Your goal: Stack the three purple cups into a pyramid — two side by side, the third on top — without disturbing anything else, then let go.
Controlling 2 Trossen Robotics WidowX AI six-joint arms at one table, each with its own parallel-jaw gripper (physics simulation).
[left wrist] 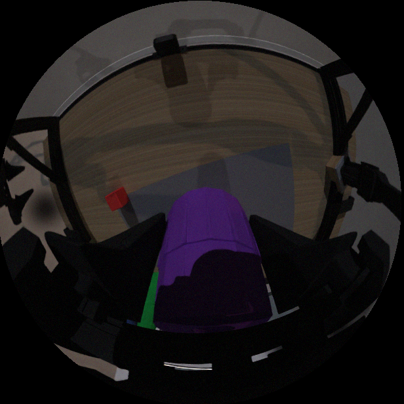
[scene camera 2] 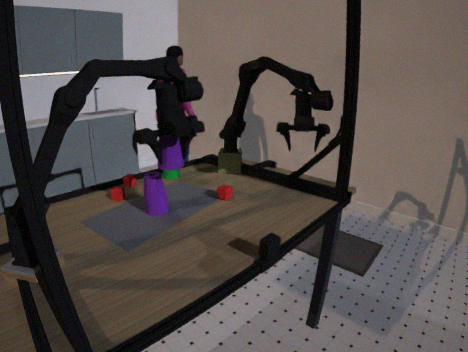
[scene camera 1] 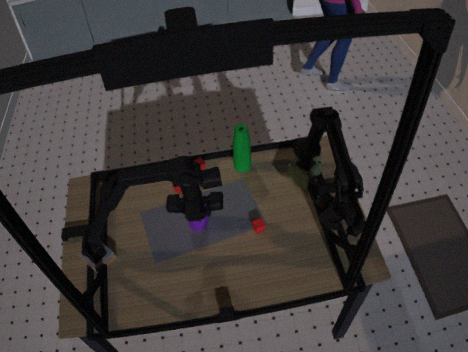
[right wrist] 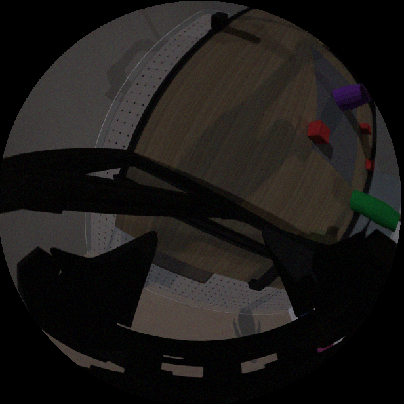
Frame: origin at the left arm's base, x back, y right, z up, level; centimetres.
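Seen in the pictures: left gripper, fingertip midpoint: (scene camera 2: 172,161); right gripper, fingertip midpoint: (scene camera 2: 302,151); left arm's base, origin of the base link: (scene camera 2: 31,258) (scene camera 1: 96,253); right arm's base, origin of the base link: (scene camera 2: 230,151) (scene camera 1: 305,163).
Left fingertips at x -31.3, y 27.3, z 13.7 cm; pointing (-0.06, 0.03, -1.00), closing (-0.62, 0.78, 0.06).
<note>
Offsets run from my left fingertips to a thing's top centre. Level surfaces: height alone.
My left gripper (scene camera 2: 171,150) (left wrist: 208,219) is shut on a purple cup {dx -0.7, dy -1.0, dz +7.5 cm} (scene camera 2: 171,156) (left wrist: 207,225), held upright above the table. In scene camera 1 the arm covers most of this cup. A purple cup {dx -4.5, dy -8.0, dz -5.3 cm} (scene camera 1: 198,225) (scene camera 2: 156,196) (right wrist: 350,96) stands on the grey mat {dz -17.8 cm} (scene camera 1: 165,245) (scene camera 2: 125,235) (left wrist: 260,180); in scene camera 2 the held cup is higher and behind it. I cannot make out a third cup as a separate shape; the standing cup or the arm may hide it. My right gripper (scene camera 2: 302,149) (right wrist: 210,234) is open and empty, raised at the table's right side.
A green bottle (scene camera 1: 242,150) (scene camera 2: 171,174) (right wrist: 375,209) stands near the back edge. A red cube {dx -17.4, dy +12.7, dz -13.8 cm} (scene camera 1: 258,225) (scene camera 2: 224,192) (left wrist: 117,198) is at the mat's right end; two more red cubes {dx -27.3, dy -26.7, dz -13.8 cm} (scene camera 1: 200,163) {dx -13.2, dy -25.4, dz -13.8 cm} (scene camera 2: 117,193) lie behind the mat. An olive box (scene camera 2: 230,161) is by the right arm's base.
</note>
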